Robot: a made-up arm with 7 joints. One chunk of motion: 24 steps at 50 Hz.
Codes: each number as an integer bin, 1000 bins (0 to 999) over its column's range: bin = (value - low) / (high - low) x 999, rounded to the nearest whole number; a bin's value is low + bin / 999 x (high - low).
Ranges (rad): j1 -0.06..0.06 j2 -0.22..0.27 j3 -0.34..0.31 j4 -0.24..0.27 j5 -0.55..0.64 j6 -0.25..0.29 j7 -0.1..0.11
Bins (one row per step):
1: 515 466 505 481 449 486 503
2: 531 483 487 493 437 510 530
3: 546 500 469 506 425 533 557
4: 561 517 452 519 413 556 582
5: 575 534 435 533 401 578 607
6: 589 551 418 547 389 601 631
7: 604 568 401 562 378 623 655
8: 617 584 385 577 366 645 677
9: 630 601 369 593 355 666 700
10: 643 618 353 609 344 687 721
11: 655 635 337 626 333 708 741
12: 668 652 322 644 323 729 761
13: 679 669 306 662 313 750 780
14: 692 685 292 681 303 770 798
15: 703 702 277 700 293 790 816
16: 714 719 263 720 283 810 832
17: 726 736 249 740 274 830 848
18: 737 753 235 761 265 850 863
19: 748 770 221 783 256 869 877
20: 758 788 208 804 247 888 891
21: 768 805 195 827 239 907 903
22: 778 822 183 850 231 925 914
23: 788 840 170 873 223 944 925
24: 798 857 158 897 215 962 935
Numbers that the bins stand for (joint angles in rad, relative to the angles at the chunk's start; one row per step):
1: 0.0019 0.0086 -0.0114 0.0056 -0.0152 0.0127 0.0057
2: 0.0038 0.0169 -0.0231 0.0117 -0.0294 0.0257 0.0114
3: 0.0056 0.0252 -0.0348 0.0183 -0.0437 0.0381 0.0171
4: 0.0074 0.0336 -0.0459 0.0250 -0.0580 0.0505 0.0223
5: 0.0091 0.0419 -0.0570 0.0321 -0.0723 0.0624 0.0276
6: 0.0108 0.0503 -0.0680 0.0392 -0.0866 0.0749 0.0326
7: 0.0126 0.0586 -0.0791 0.0469 -0.0997 0.0868 0.0377
8: 0.0141 0.0664 -0.0895 0.0546 -0.1140 0.0986 0.0423
9: 0.0157 0.0748 -0.0999 0.0627 -0.1271 0.1100 0.0471
10: 0.0172 0.0831 -0.1103 0.0709 -0.1402 0.1214 0.0516
11: 0.0187 0.0915 -0.1207 0.0796 -0.1533 0.1327 0.0558
12: 0.0202 0.0998 -0.1305 0.0888 -0.1652 0.1441 0.0600
13: 0.0216 0.1081 -0.1409 0.0980 -0.1772 0.1554 0.0640
14: 0.0231 0.1160 -0.1500 0.1077 -0.1891 0.1662 0.0677
15: 0.0244 0.1243 -0.1598 0.1174 -0.2010 0.1770 0.0715
16: 0.0258 0.1327 -0.1689 0.1276 -0.2129 0.1878 0.0749
17: 0.0272 0.1410 -0.1780 0.1378 -0.2236 0.1986 0.0783
18: 0.0285 0.1493 -0.1871 0.1485 -0.2343 0.2095 0.0814
19: 0.0298 0.1577 -0.1962 0.1597 -0.2451 0.2197 0.0844
20: 0.0311 0.1665 -0.2047 0.1705 -0.2558 0.2300 0.0873
21: 0.0323 0.1748 -0.2131 0.1822 -0.2653 0.2403 0.0898
22: 0.0335 0.1832 -0.2209 0.1939 -0.2748 0.2500 0.0921
23: 0.0347 0.1920 -0.2294 0.2057 -0.2844 0.2603 0.0944
24: 0.0359 0.2004 -0.2372 0.2179 -0.2939 0.2700 0.0965

